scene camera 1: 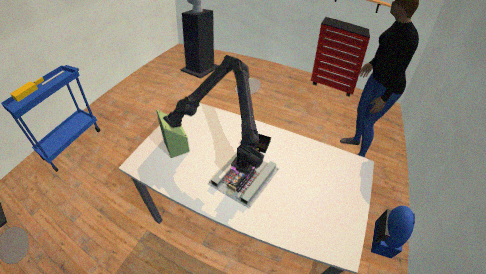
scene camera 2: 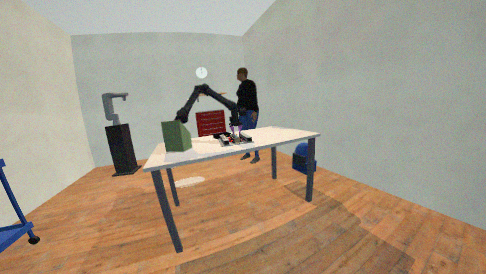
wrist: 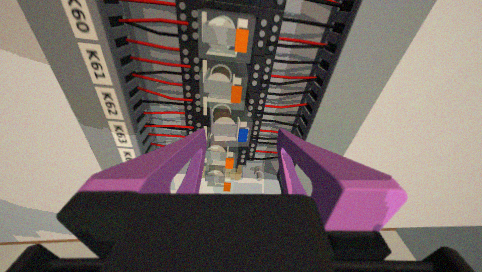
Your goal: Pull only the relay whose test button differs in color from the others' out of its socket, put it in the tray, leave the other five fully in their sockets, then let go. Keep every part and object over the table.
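Frame: origin at the arm's base, x back, y down, z right, level; millimetres.
Where they show: gripper, fingertip midpoint: (scene camera 1: 242,176) (scene camera 2: 236,134) (wrist: 241,135); arm's base, link origin: (scene camera 1: 171,122) (scene camera 2: 174,128).
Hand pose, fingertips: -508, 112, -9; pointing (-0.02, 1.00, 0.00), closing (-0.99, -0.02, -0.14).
Each offset is from my fingertips to the top centre of the thing, as dx, dy, dz. "*": to the spot under its first point. Level surfaces: height alone.
The relay with a blue test button {+11, -9, -4} (wrist: 225,128) stands in its socket in the row. Other relays with orange test buttons {+17, -5, -61} (wrist: 219,37) {+16, -5, -33} (wrist: 218,84) {+14, -5, +24} (wrist: 217,153) stand in the same row, in front of and behind it. My gripper (wrist: 241,135) (scene camera 2: 236,131) is partly open and empty, pointing down over the panel. In the wrist view its purple fingertips appear on either side of the blue-button relay; how deep they reach is hard to tell. The tray {* +53, +61, -323} (scene camera 1: 265,144) is a dark open box behind the panel, partly hidden by my arm in scene camera 1.
Grey wire ducts {-79, +21, -47} (scene camera 1: 259,182) (wrist: 380,75) run along both sides of the relay row, with red and black wires between. The panel lies on the white table {dy +65} (scene camera 1: 315,200). A green wedge-shaped block (scene camera 1: 175,140) (scene camera 2: 175,136) stands at the arm's base.
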